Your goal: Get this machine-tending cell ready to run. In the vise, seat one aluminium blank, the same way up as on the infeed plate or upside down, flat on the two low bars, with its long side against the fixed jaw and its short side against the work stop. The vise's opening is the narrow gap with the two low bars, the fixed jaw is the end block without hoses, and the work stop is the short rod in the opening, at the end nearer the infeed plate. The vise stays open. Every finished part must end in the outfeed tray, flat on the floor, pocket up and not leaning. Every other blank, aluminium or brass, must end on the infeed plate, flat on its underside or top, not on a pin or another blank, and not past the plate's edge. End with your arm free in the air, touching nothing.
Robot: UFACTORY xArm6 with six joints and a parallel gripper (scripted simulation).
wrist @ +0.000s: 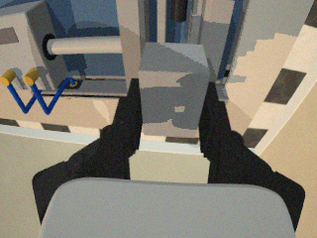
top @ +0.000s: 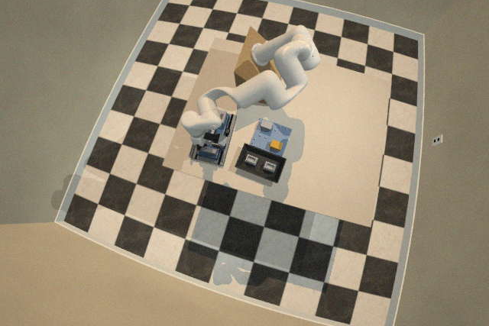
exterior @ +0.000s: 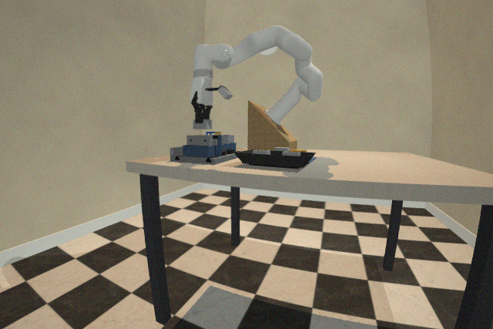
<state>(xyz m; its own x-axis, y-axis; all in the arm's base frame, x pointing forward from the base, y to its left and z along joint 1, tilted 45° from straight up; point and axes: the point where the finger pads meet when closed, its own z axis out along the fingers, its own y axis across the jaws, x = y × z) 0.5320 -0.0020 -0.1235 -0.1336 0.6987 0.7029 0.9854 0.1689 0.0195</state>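
The fixed jaw lies 8 cm below my hand, 3 cm ahead of it and 1 cm to the left of it. The rest, counted from my hand: push rod (9 cm behind, 8 cm below, 1 cm to the right); dark work stop rod (7 cm below, 5 cm to the left); vise (12 cm below, 7 cm behind).
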